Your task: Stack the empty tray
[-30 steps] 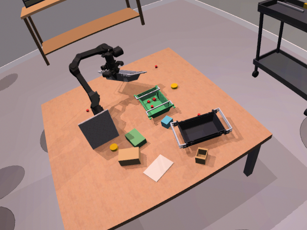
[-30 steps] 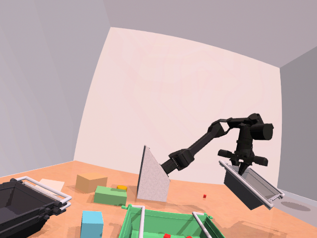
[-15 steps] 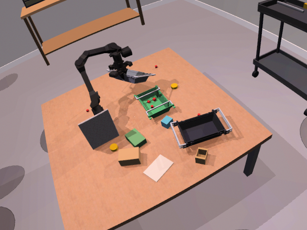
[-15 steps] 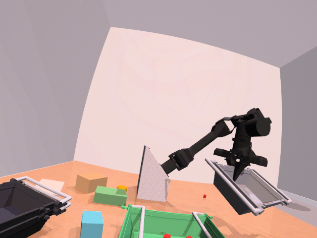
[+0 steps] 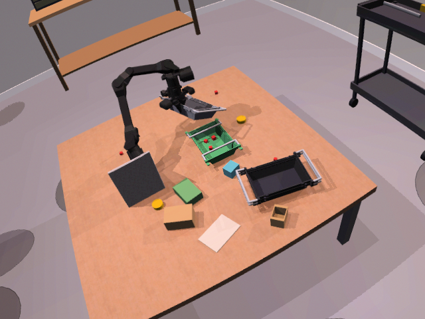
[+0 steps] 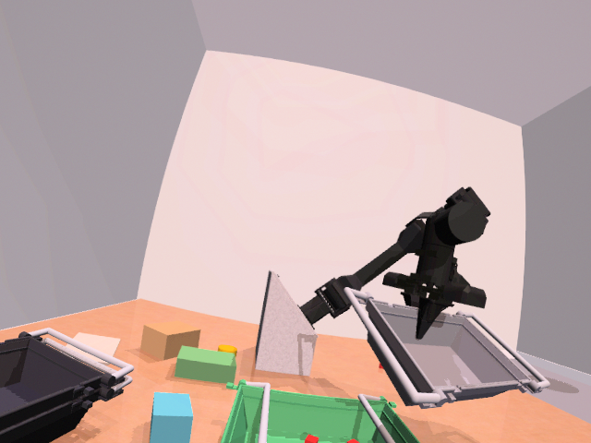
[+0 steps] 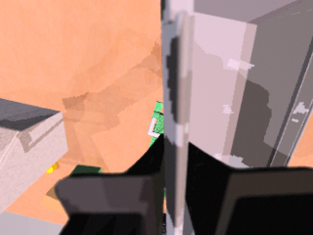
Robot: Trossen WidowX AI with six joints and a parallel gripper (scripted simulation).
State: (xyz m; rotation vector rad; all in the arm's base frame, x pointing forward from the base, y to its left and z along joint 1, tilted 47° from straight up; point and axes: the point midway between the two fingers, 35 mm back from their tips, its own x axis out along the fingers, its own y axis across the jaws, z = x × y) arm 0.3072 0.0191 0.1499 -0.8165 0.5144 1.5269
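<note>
My gripper tip is now 7 cm short of the grey tray and 2 cm to the right of it. Also, from my gripper tip: white sheet 59 cm to the right, 20 cm behind, 17 cm below; blue cube 36 cm to the right, 15 cm below, 3 cm ahead; green block 34 cm to the right, 20 cm behind, 15 cm below.
</note>
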